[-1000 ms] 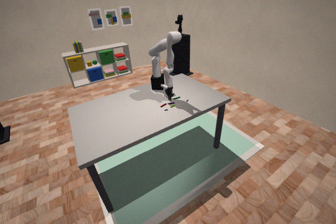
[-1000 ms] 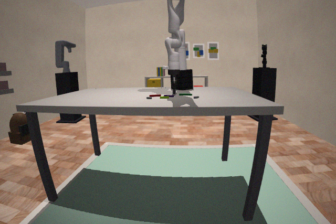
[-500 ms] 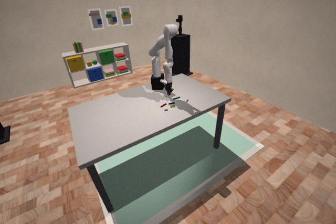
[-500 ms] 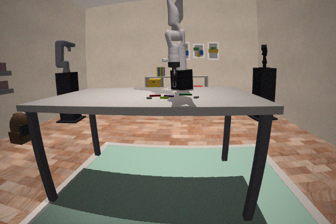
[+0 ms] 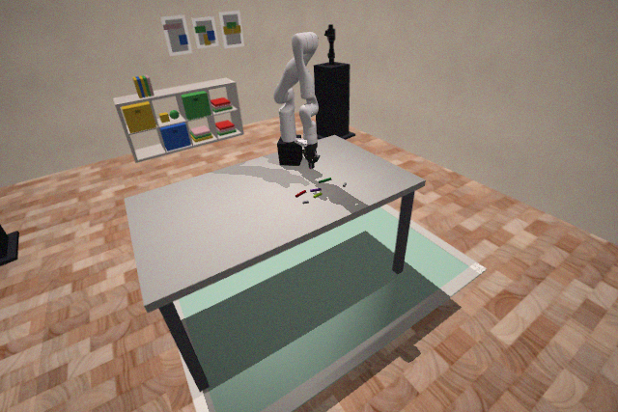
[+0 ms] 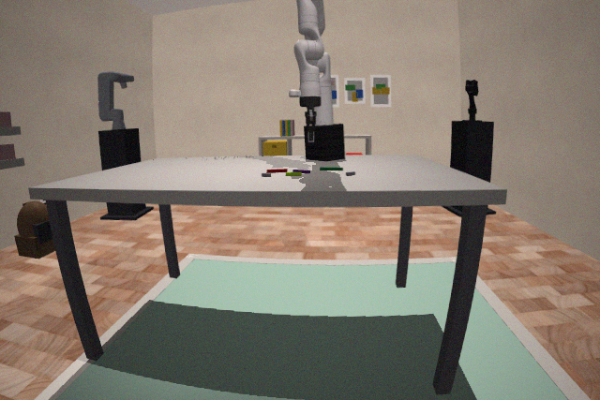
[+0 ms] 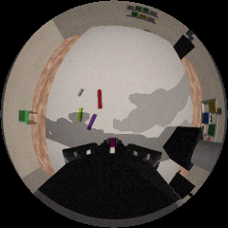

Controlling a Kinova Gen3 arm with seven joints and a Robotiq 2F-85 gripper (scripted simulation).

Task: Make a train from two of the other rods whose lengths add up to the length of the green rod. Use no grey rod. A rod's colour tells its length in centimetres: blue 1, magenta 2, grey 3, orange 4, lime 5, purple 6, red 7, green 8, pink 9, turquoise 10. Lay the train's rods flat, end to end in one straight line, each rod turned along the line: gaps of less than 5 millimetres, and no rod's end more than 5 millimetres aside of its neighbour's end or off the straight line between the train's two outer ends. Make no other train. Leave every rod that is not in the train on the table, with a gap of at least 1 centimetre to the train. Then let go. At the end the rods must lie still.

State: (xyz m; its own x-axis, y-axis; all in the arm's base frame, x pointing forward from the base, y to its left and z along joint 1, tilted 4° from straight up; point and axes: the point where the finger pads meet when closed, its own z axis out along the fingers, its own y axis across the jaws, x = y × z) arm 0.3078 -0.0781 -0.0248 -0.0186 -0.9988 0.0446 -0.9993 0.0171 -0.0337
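Right now my hand is 11 cm above the green rod, 7 cm to the right of it and 3 cm short of it. The rest, counted from my hand: magenta rod 1 cm below; purple rod 11 cm below, 8 cm ahead, 4 cm to the right; red rod 12 cm to the right, 11 cm below, 5 cm ahead.
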